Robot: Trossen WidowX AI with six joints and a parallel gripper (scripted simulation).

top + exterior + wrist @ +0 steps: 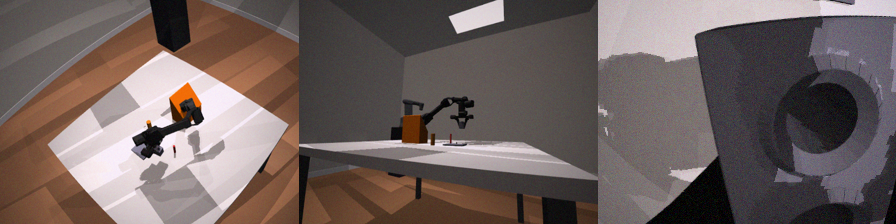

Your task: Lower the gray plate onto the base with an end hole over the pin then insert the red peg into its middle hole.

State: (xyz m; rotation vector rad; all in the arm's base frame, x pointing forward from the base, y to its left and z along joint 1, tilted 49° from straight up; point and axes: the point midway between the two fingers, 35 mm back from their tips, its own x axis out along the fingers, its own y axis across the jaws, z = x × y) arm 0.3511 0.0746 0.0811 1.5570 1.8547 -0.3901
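Right now my gripper tip is 12 cm to the left of the base and 12 cm above it. Also, from my gripper tip: red peg (12 cm behind, 9 cm below, 3 cm to the left); then gray plate (3 cm above); then small orange cylinder (23 cm to the right, 12 cm behind, 9 cm below).
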